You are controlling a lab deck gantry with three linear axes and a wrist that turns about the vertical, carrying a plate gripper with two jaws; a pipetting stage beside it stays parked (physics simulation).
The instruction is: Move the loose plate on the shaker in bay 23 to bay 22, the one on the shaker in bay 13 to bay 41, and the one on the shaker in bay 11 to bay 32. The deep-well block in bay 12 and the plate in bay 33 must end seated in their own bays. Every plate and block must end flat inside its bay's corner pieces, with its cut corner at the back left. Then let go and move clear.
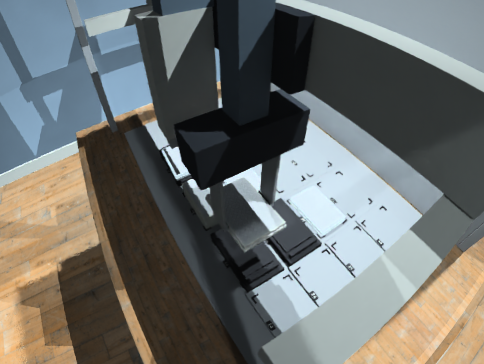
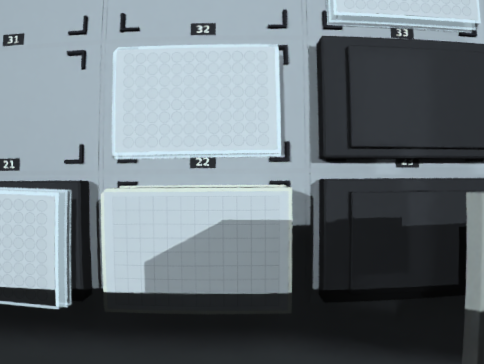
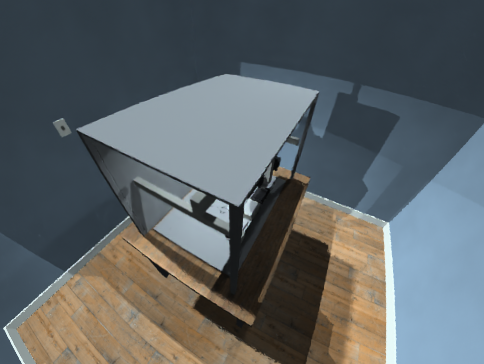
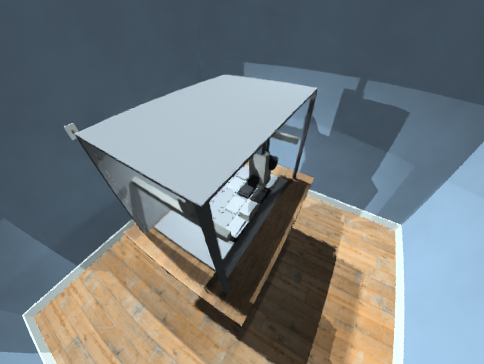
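Pixels of known places: gripper, fingertip midpoint: [image 1: 244,210]; robot's base, link origin: [image 1: 162,157] [image 4: 236,240].
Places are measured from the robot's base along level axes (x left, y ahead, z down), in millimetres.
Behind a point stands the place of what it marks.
Note:
My gripper [image 1: 245,213] {x 43, y 388, z -160 mm} is shut on the bay 13 plate [image 1: 265,218] {x 62, y 425, z -167 mm}, held raised across its long sides, roughly level. The shaker in bay 13 [image 1: 255,272] {x 33, y 449, z -21 mm} [image 2: 395,265] {x 26, y 370, z -24 mm} is bare, as is the shaker in bay 23 [image 1: 295,240] {x 147, y 436, z -24 mm} [image 2: 410,100] {x 147, y 382, z -24 mm}. A white plate [image 2: 197,100] {x 148, y 226, z -16 mm} lies in bay 22. The deep-well block [image 1: 199,197] {x 20, y 229, z -42 mm} [image 2: 165,215] {x 67, y 209, z -42 mm} stands in bay 12, its front edge in shadow. A plate [image 2: 25,245] {x 44, y 106, z -37 mm} lies on the shaker in bay 11. The bay 33 plate [image 1: 317,207] {x 257, y 391, z -14 mm} [image 2: 405,7] {x 225, y 388, z -14 mm} lies in its bay. The held plate's cut corner cannot be made out.
The grey pipetting stage [image 1: 187,80] stands beside the gripper. The deck's dark side wall [image 1: 385,100] rises behind, and a grey beam [image 1: 380,280] {x -11, y 617, z -400 mm} crosses the near right. Bay 32's label [image 2: 203,29] {x 211, y 228, z 0 mm} and front corner pieces show behind bay 22.

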